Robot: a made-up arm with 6 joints.
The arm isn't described. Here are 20 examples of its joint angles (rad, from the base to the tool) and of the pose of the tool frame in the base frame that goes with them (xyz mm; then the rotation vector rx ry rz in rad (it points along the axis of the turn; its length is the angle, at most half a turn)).
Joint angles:
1: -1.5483 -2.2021 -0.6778 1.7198 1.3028 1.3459
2: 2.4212 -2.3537 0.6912 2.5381 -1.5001 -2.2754
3: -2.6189 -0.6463 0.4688 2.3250 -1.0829 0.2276
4: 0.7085 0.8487 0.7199 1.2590 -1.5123 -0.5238
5: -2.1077 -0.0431 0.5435 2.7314 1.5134 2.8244
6: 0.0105 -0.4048 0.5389 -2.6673 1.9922 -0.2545
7: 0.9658 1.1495 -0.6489 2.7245 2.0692 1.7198
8: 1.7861 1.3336 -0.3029 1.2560 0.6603 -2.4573
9: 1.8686 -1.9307 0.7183 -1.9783 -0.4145 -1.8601
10: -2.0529 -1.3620 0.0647 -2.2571 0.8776 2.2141
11: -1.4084 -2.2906 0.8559 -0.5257 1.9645 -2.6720
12: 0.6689 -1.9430 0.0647 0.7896 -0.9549 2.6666
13: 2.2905 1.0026 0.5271 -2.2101 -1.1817 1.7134
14: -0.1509 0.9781 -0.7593 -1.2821 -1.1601 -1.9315
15: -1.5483 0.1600 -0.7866 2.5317 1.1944 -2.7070
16: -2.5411 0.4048 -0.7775 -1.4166 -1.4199 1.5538
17: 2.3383 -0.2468 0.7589 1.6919 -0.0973 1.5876
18: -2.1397 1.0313 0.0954 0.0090 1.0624 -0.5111
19: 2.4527 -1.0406 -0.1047 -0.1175 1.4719 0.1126
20: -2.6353 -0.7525 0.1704 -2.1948 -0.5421 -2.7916
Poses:
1: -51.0 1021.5 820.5 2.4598 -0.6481 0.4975
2: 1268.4 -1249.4 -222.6 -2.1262 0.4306 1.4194
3: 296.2 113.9 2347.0 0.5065 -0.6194 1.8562
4: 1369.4 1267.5 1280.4 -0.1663 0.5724 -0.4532
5: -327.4 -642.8 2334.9 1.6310 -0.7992 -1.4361
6: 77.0 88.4 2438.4 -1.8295 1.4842 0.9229
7: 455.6 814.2 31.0 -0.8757 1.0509 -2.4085
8: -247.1 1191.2 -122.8 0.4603 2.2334 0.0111
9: 529.6 -1802.2 621.6 0.7133 -1.4288 -0.7761
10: 527.8 881.0 1739.7 -0.4992 -1.6069 -1.5146
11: -365.5 1865.9 -200.5 -1.1311 2.2311 1.3729
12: -1251.3 -979.1 909.4 -1.4936 -0.0958 -0.7951
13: -1220.3 1364.6 708.1 -0.4814 -1.5448 -2.0512
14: 769.1 -155.4 267.5 -0.6404 0.1263 2.0787
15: 65.2 -810.0 997.7 2.4145 0.5765 -0.7363
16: -706.6 -402.6 762.4 1.7046 -0.9453 -0.4960
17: -124.4 117.2 2513.1 -0.8438 -1.7295 0.3384
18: -902.1 -1293.2 392.0 0.4084 -1.2860 -1.4430
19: 343.2 -239.3 1917.1 -2.3664 0.8246 -1.1233
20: 179.6 82.7 2115.8 -1.5856 0.7026 -1.8095
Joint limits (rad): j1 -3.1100..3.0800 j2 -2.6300..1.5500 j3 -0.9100..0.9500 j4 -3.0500..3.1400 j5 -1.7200..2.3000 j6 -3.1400..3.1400
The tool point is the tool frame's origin. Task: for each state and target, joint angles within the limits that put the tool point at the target. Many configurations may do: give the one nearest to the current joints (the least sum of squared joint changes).
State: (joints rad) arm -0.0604 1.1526 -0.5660 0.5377 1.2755 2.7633
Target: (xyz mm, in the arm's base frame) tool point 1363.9 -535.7 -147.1
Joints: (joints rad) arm -0.3367 1.3702 0.0943 0.5922 1.3149 2.7612
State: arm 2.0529 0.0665 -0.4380 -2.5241 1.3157 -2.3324
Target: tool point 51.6 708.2 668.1
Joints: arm 1.3748 0.4573 -0.9100 -1.9466 1.2778 -2.3709
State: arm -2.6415 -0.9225 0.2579 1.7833 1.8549 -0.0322
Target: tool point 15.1 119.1 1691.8
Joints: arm -2.0478 -0.9515 -0.5376 1.5019 1.7882 -0.0550
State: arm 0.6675 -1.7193 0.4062 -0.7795 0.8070 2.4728
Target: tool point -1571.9 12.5 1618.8
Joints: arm -0.0034 -1.4035 0.6412 -0.8064 0.8415 2.4597
